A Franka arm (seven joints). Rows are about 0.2 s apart.
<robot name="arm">
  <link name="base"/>
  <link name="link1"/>
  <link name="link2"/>
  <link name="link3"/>
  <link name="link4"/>
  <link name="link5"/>
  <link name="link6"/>
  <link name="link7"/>
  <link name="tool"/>
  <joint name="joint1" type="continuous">
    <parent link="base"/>
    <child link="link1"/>
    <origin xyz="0 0 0.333" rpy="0 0 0"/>
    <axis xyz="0 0 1"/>
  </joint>
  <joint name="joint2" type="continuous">
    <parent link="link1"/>
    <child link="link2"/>
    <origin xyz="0 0 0" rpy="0 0 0"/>
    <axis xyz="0 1 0"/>
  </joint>
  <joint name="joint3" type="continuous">
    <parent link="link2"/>
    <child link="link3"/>
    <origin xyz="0 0 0.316" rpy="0 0 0"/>
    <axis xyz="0 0 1"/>
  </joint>
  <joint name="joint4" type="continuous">
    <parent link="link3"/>
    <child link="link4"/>
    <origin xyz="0.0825 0 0" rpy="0 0 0"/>
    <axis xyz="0 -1 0"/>
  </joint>
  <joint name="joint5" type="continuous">
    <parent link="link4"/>
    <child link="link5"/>
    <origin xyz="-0.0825 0 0.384" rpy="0 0 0"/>
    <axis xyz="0 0 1"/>
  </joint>
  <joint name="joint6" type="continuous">
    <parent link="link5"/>
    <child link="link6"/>
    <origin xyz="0 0 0" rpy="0 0 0"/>
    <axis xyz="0 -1 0"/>
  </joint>
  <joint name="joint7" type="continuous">
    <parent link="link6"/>
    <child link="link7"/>
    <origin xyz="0.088 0 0" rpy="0 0 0"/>
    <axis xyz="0 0 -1"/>
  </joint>
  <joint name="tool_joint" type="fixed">
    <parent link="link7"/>
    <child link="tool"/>
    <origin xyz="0 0 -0.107" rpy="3.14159 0 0"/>
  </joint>
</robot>
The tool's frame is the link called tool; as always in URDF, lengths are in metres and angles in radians. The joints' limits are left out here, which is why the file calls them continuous.
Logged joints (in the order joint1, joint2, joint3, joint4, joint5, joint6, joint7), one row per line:
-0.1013, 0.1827, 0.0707, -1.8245, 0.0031, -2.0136, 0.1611
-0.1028, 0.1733, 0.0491, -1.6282, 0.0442, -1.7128, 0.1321
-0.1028, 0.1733, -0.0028, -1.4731, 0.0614, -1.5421, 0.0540
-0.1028, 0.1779, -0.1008, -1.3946, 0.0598, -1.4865, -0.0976
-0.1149, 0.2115, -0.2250, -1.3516, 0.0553, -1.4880, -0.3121
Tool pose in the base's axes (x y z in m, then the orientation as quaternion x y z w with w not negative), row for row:
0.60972, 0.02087, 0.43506, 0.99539, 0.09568, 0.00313, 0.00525
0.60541, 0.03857, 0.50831, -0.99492, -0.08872, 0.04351, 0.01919
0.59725, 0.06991, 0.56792, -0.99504, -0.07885, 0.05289, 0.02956
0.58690, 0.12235, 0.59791, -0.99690, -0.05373, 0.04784, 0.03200
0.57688, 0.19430, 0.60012, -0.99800, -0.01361, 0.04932, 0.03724
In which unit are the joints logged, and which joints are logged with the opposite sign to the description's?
The joints are logged in radians. Opposite sign: joint1, joint3, joint6, joint7.
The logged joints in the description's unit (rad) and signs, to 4 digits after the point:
0.1013, 0.1827, -0.0707, -1.8245, 0.0031, 2.0136, -0.1611
0.1028, 0.1733, -0.0491, -1.6282, 0.0442, 1.7128, -0.1321
0.1028, 0.1733, 0.0028, -1.4731, 0.0614, 1.5421, -0.0540
0.1028, 0.1779, 0.1008, -1.3946, 0.0598, 1.4865, 0.0976
0.1149, 0.2115, 0.2250, -1.3516, 0.0553, 1.4880, 0.3121

